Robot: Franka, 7 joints.
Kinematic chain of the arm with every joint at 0, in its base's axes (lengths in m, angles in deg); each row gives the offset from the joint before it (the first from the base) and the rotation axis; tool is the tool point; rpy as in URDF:
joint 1: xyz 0 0 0.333 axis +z
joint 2: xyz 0 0 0 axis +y
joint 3: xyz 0 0 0.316 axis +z
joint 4: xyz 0.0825 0 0 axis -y
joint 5: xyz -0.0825 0 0.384 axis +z
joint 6: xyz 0 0 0 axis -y
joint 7: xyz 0.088 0 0 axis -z
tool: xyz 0 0 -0.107 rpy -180 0 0
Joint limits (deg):
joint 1: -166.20..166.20
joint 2: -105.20..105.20
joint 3: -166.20..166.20
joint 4: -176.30..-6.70
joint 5: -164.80..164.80
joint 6: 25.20..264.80
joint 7: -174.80..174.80
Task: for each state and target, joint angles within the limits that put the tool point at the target. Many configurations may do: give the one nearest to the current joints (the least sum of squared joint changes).
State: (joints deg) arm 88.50 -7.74 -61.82 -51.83 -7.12 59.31 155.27
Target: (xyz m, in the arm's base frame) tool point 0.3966 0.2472 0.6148
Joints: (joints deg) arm 91.26 1.63 -58.70 -85.79 -4.98 47.89 155.27
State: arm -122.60 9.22 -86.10 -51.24 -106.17 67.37 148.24
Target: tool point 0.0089 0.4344 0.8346
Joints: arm -142.73 -4.66 -104.55 -69.77 -92.30 39.20 148.24
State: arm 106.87 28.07 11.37 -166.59 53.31 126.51 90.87
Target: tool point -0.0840 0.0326 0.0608
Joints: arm 108.37 35.12 11.77 -172.37 53.14 126.76 90.87
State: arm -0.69 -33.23 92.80 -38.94 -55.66 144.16 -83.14
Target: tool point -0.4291 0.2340 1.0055
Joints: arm 19.30 -30.39 87.69 -38.91 -53.22 117.78 -83.14
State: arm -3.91 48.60 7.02 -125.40 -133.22 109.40 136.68
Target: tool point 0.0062 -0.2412 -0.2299
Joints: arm -27.18 96.21 -16.38 -119.88 -133.36 111.54 136.68
